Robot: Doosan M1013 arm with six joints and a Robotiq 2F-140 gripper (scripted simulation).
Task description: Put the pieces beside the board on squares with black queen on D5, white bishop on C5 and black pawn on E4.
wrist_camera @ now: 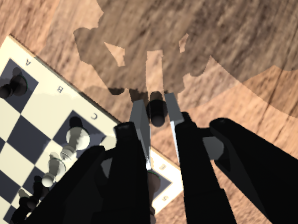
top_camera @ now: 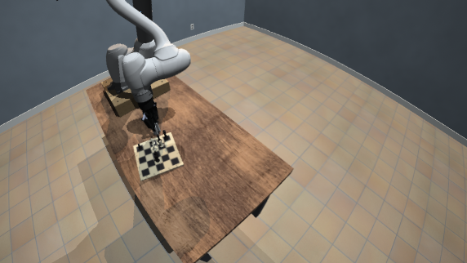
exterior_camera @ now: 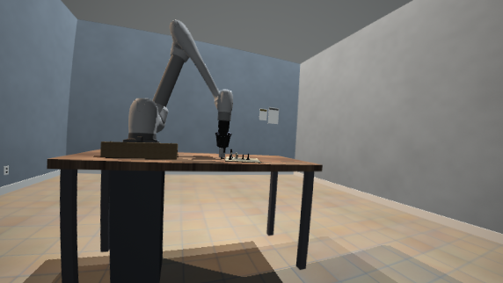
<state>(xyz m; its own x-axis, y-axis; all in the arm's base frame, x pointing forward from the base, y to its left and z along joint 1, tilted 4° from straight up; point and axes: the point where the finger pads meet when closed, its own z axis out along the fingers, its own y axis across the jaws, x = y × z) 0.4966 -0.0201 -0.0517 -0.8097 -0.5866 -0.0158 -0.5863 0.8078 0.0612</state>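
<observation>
My hand is 9 cm short of the white chess piece, 2 cm to the left of it and 2 cm above it. Round my hand: white piece (9 cm ahead, 7 cm to the right, 2 cm below); then chessboard (12 cm ahead, 8 cm to the right, 4 cm below).
</observation>
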